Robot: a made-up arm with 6 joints.
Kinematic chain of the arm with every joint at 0, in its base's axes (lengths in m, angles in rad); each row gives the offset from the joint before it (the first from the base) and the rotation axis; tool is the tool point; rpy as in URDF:
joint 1: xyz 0 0 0.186 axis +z
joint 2: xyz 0 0 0 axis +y
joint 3: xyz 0.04 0 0.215 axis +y
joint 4: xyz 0.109 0 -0.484 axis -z
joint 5: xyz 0 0 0 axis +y
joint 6: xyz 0.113 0 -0.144 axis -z
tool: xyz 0 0 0 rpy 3.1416 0 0
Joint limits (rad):
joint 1: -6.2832..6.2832
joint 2: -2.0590..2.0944
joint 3: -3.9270..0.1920
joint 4: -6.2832..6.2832
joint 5: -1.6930..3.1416
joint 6: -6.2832..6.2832
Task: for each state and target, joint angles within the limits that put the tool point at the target. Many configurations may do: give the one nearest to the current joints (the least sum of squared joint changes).
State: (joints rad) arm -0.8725 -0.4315 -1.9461 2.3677 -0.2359 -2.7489
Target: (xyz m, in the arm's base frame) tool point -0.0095 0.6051 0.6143
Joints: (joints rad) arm -1.7371 -1.4934 -2.5039 2.4708 -0.6307 -2.7489
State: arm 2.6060 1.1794 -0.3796 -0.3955 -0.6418 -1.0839
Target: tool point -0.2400 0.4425 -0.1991
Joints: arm 2.0085 0.8001 -0.8699 -0.1685 -0.6667 -1.0839
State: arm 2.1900 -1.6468 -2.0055 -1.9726 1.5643 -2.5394
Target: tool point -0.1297 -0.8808 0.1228
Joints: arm 1.3755 -1.9097 -2.6338 -2.2206 0.9699 -2.5394
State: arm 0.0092 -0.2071 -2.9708 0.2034 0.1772 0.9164
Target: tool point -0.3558 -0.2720 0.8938
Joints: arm 0.5492 -0.2405 -3.2614 0.3580 -0.1407 0.9164
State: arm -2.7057 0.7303 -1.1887 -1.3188 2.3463 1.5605
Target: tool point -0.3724 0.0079 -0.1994
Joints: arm -2.6697 0.9637 -1.1058 -1.3002 2.2108 1.5605
